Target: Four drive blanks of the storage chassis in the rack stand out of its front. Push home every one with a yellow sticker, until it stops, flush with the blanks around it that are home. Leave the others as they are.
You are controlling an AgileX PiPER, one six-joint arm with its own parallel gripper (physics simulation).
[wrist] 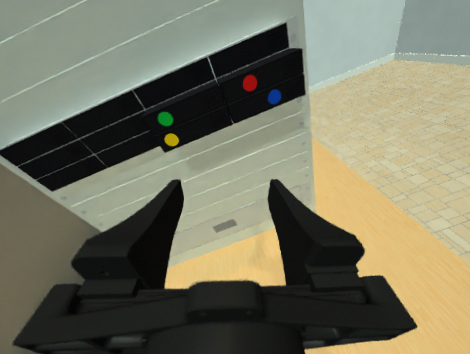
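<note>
The storage chassis shows in the upper left of the wrist view as a slanted black grid of blanks in three rows. The blank with a yellow sticker stands out in the bottom row. Directly above it, the blank with a green sticker stands out. To the right, the blank with a red sticker and, below it, the blank with a blue sticker also stand out. The blanks at the left look flush. My gripper is open and empty, below the grid in view and apart from the blanks.
Pale rack panels lie above and below the grid. A grey label is on a lower panel. A wood-coloured surface lies below and right, a tiled floor beyond it, and a pale wall behind. A brownish surface is at the left.
</note>
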